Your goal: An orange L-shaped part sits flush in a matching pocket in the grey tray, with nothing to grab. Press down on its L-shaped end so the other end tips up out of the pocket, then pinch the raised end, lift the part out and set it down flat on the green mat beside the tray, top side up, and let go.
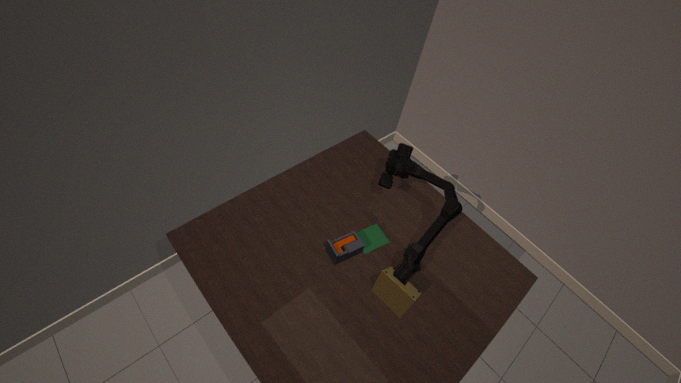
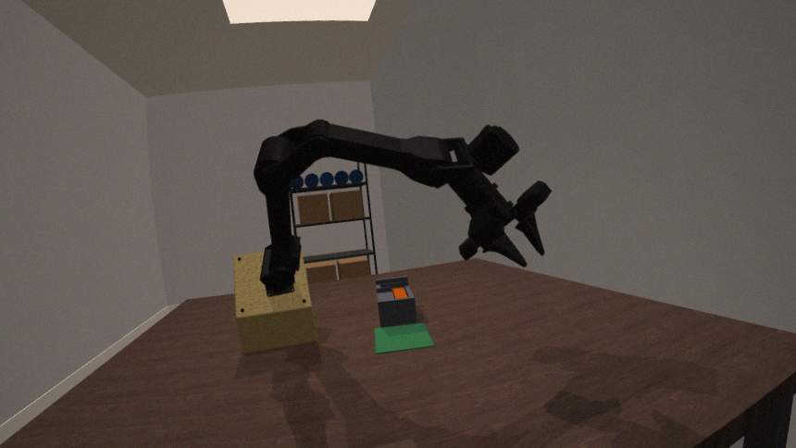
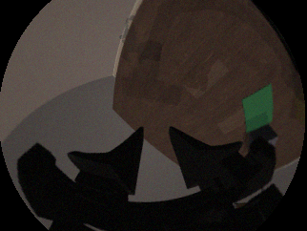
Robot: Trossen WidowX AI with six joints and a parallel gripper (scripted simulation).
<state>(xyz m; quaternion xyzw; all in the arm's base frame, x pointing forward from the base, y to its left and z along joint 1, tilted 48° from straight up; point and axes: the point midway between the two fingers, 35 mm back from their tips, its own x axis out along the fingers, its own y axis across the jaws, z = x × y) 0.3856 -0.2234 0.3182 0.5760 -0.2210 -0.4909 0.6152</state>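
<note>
The orange L-shaped part lies 11 cm behind my gripper tip, 41 cm to the left of it and 13 cm below it. The rest, counted from my gripper tip: green mat 16 cm behind, 25 cm to the left, 19 cm below.
</note>
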